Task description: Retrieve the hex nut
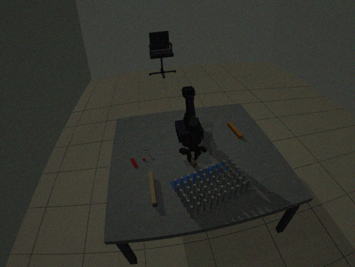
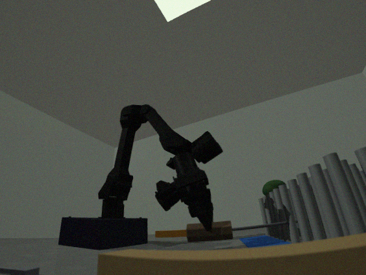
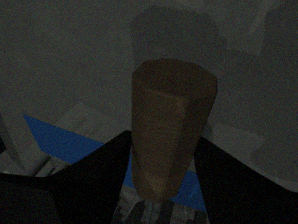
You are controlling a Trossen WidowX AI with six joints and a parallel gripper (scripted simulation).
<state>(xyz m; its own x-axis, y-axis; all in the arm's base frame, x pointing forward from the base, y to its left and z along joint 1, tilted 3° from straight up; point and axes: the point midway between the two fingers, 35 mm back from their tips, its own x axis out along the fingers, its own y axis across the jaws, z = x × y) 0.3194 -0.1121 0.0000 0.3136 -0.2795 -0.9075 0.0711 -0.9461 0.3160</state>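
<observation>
The blue taped strip is 110 mm ahead of my gripper tip, 10 mm to the left of it and 40 mm below it. Round my gripper tip: red-handled tool: 230 mm behind, 390 mm to the right, 30 mm below; then orange block: 230 mm behind, 500 mm to the left, 20 mm below; then red ball: 190 mm behind, 300 mm to the right, 30 mm below.
</observation>
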